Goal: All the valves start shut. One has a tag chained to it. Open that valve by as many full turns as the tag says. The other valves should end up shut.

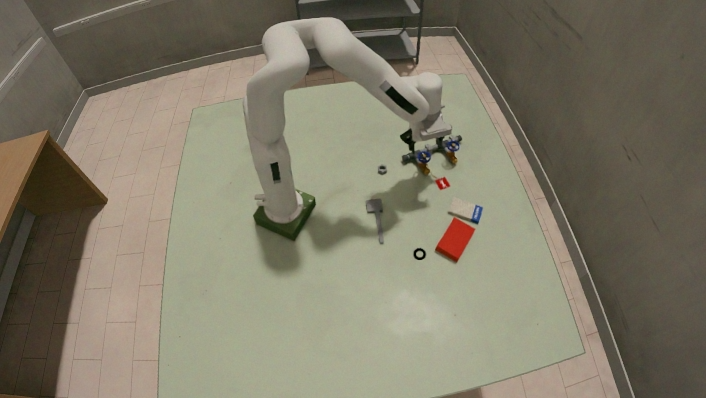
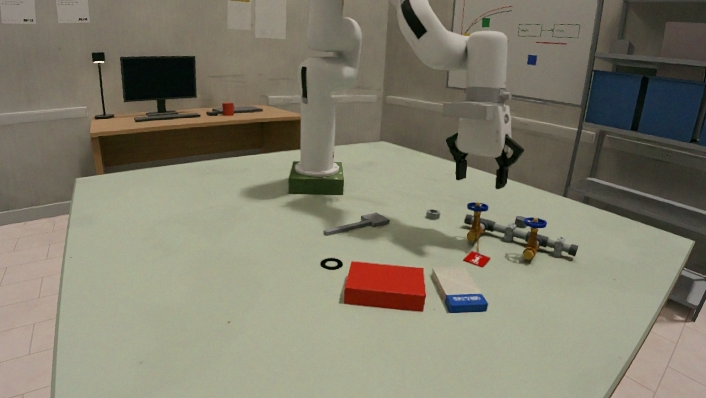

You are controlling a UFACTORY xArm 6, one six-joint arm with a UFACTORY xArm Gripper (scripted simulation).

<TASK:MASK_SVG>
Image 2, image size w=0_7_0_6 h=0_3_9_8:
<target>my gripper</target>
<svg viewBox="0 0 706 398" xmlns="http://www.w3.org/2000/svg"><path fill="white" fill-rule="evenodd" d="M505 103L490 104L494 105L492 120L460 118L458 133L446 139L449 151L454 157L454 161L456 161L456 180L459 181L466 178L467 160L465 158L468 154L495 158L499 165L499 169L496 172L496 189L499 190L507 184L508 168L518 161L524 149L510 138L509 106L505 105Z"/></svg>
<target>red box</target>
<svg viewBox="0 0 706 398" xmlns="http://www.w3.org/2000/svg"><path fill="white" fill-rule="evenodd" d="M351 262L345 284L344 304L423 312L426 298L423 268Z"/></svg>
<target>white-and-blue box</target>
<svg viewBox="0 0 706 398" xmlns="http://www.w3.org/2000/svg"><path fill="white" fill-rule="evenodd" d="M432 269L432 277L449 313L487 312L488 302L465 267Z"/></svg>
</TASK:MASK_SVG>
